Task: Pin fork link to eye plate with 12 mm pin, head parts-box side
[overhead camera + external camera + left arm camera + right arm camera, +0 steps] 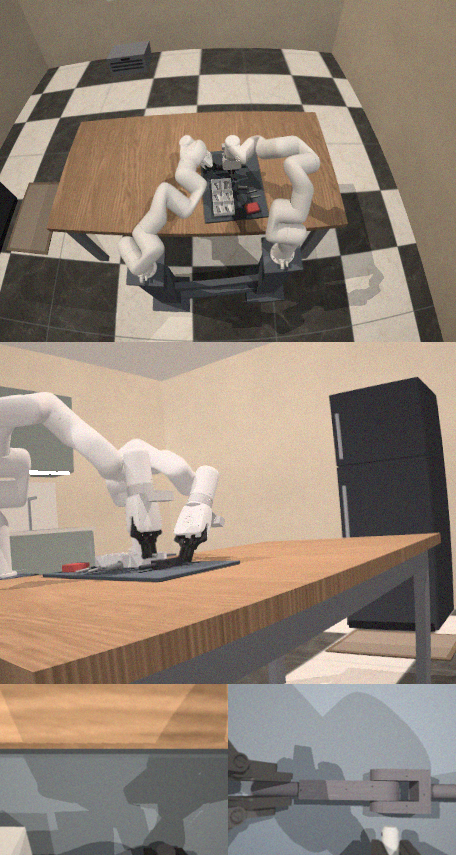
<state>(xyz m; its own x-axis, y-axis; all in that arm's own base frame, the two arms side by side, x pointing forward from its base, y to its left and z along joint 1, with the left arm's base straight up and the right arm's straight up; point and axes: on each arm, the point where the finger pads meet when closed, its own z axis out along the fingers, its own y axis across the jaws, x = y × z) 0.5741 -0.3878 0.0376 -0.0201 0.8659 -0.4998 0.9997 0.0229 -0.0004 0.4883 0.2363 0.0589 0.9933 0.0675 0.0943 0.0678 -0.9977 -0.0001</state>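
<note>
Right now the dark mat is 50 mm behind my right hand and 50 mm below it. Also, from my right hand: eye plate 50 mm ahead, 40 mm to the left, 40 mm below; fork link 50 mm ahead, 30 mm to the right, 40 mm below; white parts box 150 mm behind, 70 mm to the left, 40 mm below.
Right now the eye plate is 60 mm to the right of my left hand and 20 mm below it. Round my left hand: dark mat: 100 mm behind, 100 mm to the right, 30 mm below; then fork link: 120 mm to the right, 20 mm below; then white parts box: 200 mm behind, 30 mm to the right, 20 mm below.
</note>
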